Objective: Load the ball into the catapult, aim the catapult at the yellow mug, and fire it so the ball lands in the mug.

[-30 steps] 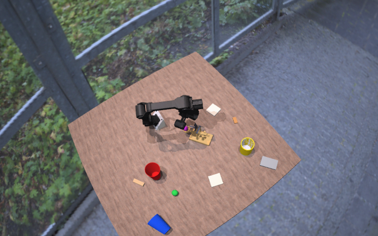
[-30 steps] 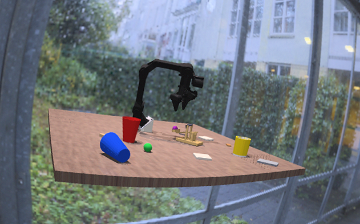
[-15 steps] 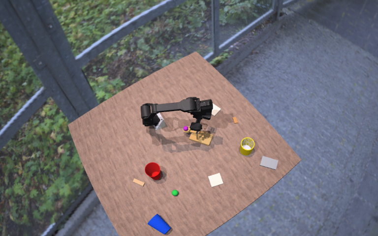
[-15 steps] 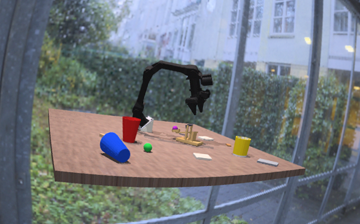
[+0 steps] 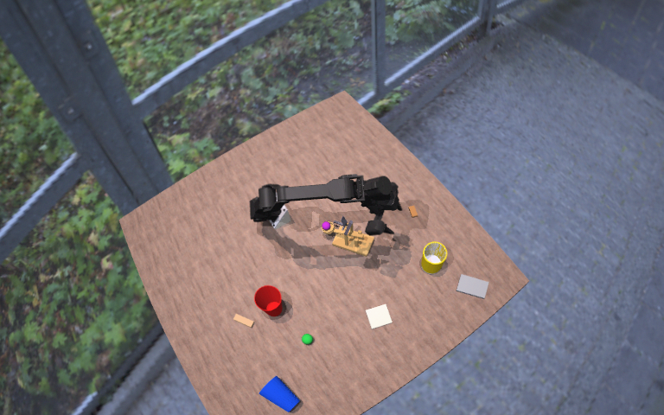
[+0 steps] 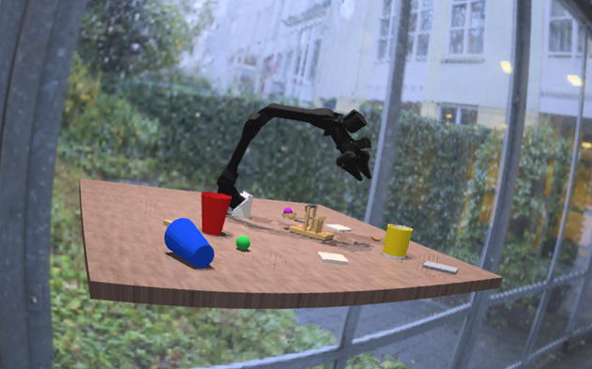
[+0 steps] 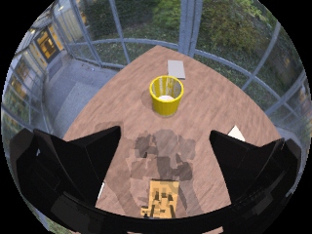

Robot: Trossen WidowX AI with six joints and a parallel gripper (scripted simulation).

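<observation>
My gripper tip is now 21 cm past the purple ball, 17 cm to the left of it and 17 cm above it. Round my gripper tip: wooden catapult 18 cm below, 16 cm behind, 12 cm to the right; green ball 45 cm to the right, 21 cm below, 13 cm ahead; yellow mug 20 cm below, 12 cm ahead, 9 cm to the left.
</observation>
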